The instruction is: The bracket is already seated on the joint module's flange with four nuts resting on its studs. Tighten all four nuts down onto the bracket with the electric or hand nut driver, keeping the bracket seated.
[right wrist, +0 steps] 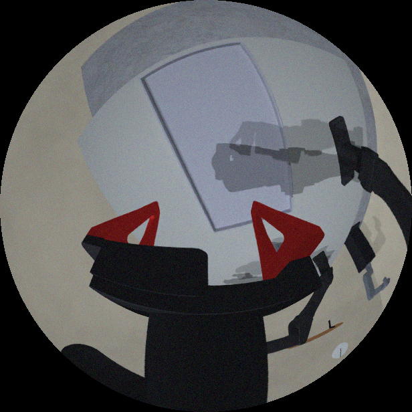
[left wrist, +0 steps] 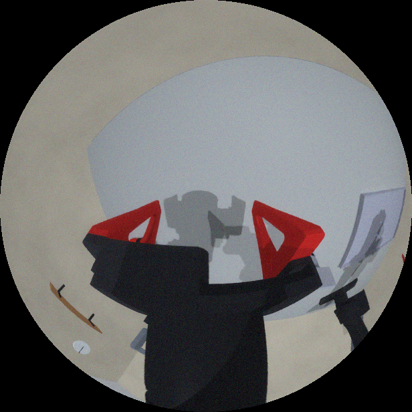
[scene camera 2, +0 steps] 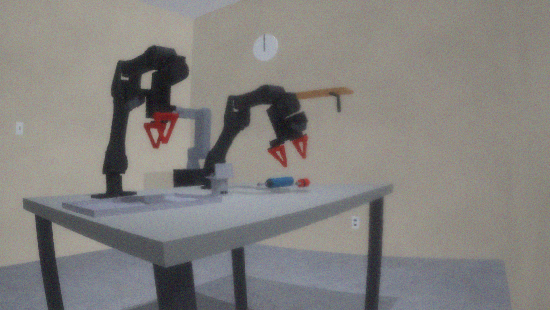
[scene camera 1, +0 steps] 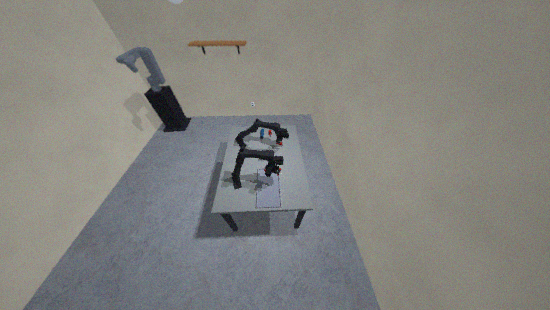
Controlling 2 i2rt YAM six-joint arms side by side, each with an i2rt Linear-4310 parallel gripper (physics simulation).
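Frame: origin at the left arm's base, x ahead, y left, z up, level; metres.
Seen in the pictures: left gripper, fingertip midpoint: [scene camera 2: 295,162] [scene camera 1: 281,141]; right gripper, fingertip midpoint: [scene camera 2: 160,146] [scene camera 1: 273,174]; left arm's base, link origin: [scene camera 1: 240,142]; right arm's base, link origin: [scene camera 2: 114,196] [scene camera 1: 236,180].
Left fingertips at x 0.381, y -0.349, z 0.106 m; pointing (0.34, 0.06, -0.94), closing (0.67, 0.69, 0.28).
Pixels of each thing's top centre, then the offset from my left fingertips to it. Level surfaces: height alone.
- pale joint module, top centre: [scene camera 2: 218,173] 0.260 m back, 0.042 m right, 0.032 m down
- blue driver, top centre: [scene camera 2: 275,177] [scene camera 1: 262,133] 0.092 m back, 0.310 m left, 0.065 m down
- red driver, top centre: [scene camera 2: 301,179] [scene camera 1: 270,132] 0.017 m ahead, 0.285 m left, 0.072 m down
- flat lavender tray, top centre: [scene camera 2: 142,200] [scene camera 1: 268,185] 0.405 m back, 0.374 m right, 0.090 m down
- table, surface height: 0.106 m down
A pale joint module [scene camera 2: 219,186] with the light bracket [scene camera 2: 224,170] on top stands on the table beyond the tray; the nuts are too small to make out. A blue driver [scene camera 1: 262,133] [scene camera 2: 280,182] and a red driver [scene camera 1: 270,132] [scene camera 2: 303,183] lie on the table, near each other. My left gripper [scene camera 1: 280,143] [scene camera 2: 295,161] [left wrist: 206,205] is open and empty, above the table near the drivers. My right gripper [scene camera 1: 273,172] [scene camera 2: 160,144] [right wrist: 205,206] is open and empty, high above the table by the tray.
A flat lavender tray [scene camera 1: 268,198] [scene camera 2: 95,209] [left wrist: 385,197] [right wrist: 210,90] lies on the table [scene camera 1: 296,192] [scene camera 2: 250,215]. A grey robot arm [scene camera 1: 153,65] stands on a black pedestal [scene camera 1: 170,107] behind the table. An orange shelf [scene camera 1: 217,44] [scene camera 2: 325,93] hangs on the wall.
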